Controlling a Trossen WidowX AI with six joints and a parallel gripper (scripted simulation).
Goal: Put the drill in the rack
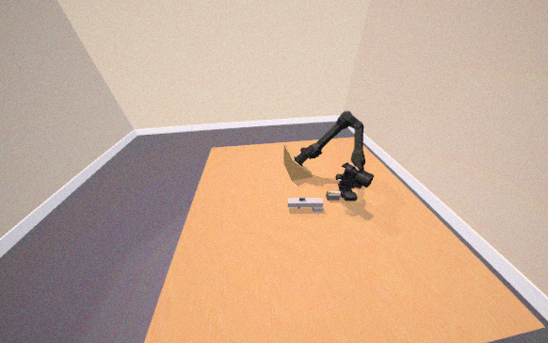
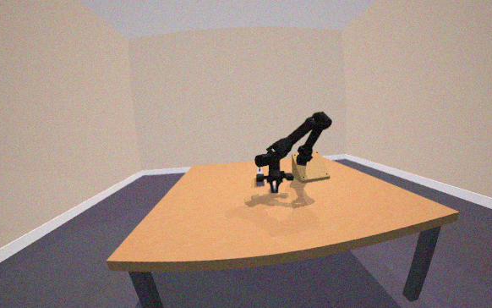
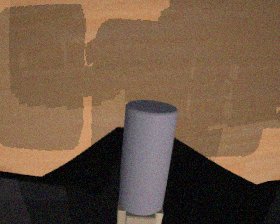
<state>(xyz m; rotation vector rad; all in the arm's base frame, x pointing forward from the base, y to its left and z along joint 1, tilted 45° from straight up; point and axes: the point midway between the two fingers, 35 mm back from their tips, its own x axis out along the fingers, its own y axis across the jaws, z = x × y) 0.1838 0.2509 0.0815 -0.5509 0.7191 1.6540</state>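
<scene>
Now: gripper tip 4 cm to the left of the drill and 4 cm below it. From my gripper tip the other things lie so: blue key (25 cm to the right, 7 cm ahead, 4 cm above); grey holder block (22 cm to the right, 7 cm ahead, 3 cm above); dark grey rack (5 cm to the right, 1 cm above).
</scene>
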